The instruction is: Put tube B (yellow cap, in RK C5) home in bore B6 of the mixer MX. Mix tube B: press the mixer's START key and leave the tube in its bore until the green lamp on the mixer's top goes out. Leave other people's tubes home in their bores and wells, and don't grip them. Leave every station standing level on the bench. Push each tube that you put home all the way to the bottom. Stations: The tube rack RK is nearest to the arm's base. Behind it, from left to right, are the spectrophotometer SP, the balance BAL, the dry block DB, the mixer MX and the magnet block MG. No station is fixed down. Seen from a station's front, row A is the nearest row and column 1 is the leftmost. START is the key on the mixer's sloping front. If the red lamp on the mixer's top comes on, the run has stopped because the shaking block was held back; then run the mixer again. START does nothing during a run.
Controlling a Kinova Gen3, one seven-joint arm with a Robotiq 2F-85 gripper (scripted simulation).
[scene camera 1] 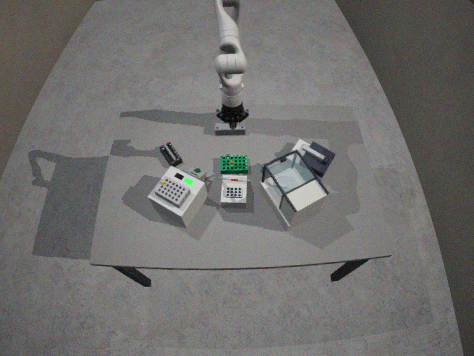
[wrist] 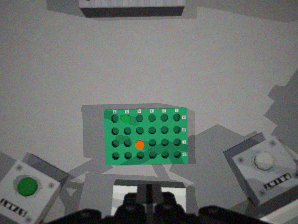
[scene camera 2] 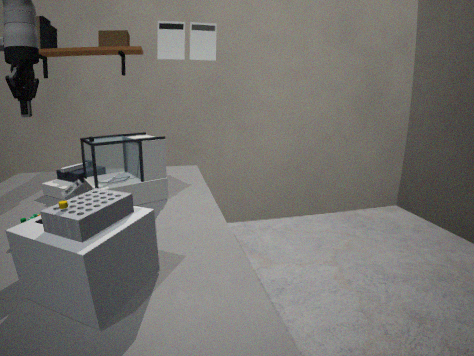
The pictures show: my gripper, a green tube rack RK, a dry block and a mixer MX.
My gripper also shows in the wrist view.
